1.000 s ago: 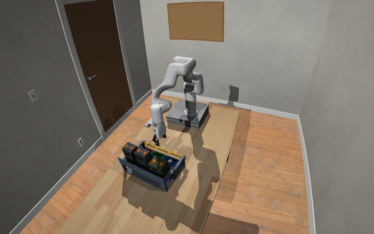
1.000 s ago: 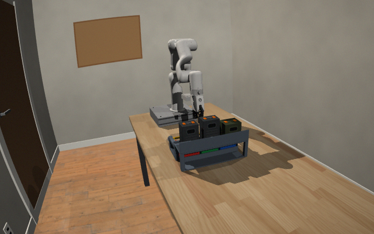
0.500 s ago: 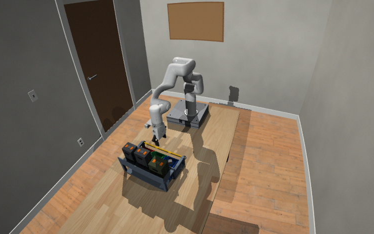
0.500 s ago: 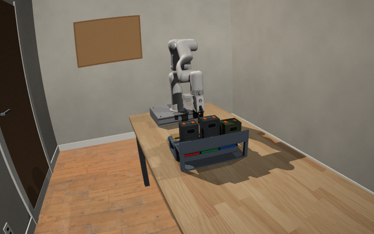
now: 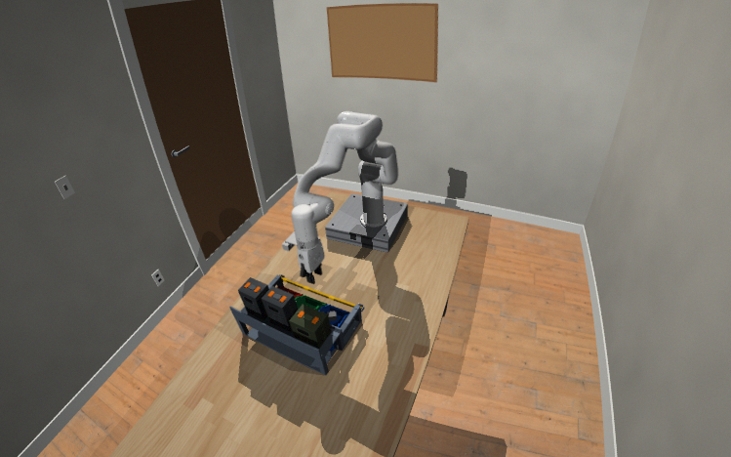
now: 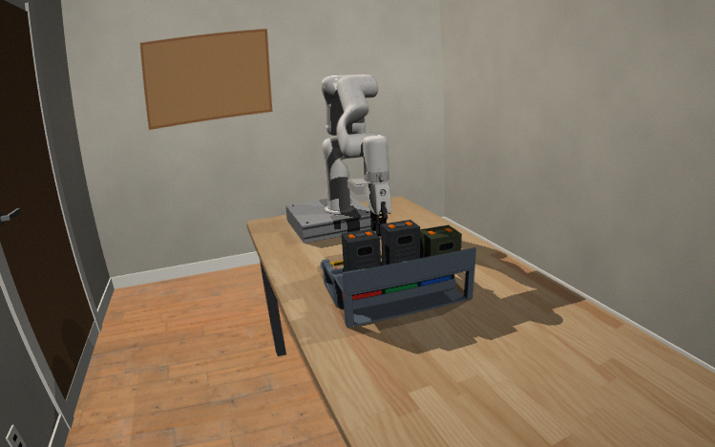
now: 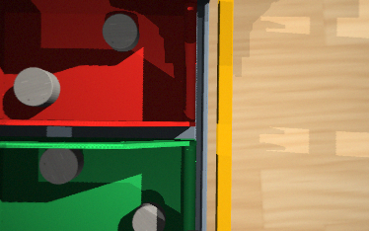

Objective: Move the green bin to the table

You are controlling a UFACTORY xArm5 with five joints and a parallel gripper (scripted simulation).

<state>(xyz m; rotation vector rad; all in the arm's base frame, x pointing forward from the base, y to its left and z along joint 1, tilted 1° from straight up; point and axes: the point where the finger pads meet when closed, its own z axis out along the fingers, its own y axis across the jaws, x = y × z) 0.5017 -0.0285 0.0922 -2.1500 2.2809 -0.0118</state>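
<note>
Right now the yellow bar is 100 mm below my hand. The rest, counted from my hand: blue open bin 120 mm below, 110 mm to the left, 110 mm ahead; then grey shelf 130 mm ahead, 90 mm below, 10 mm to the right; then green open bin 120 mm below, 100 mm ahead, 10 mm to the right.
</note>
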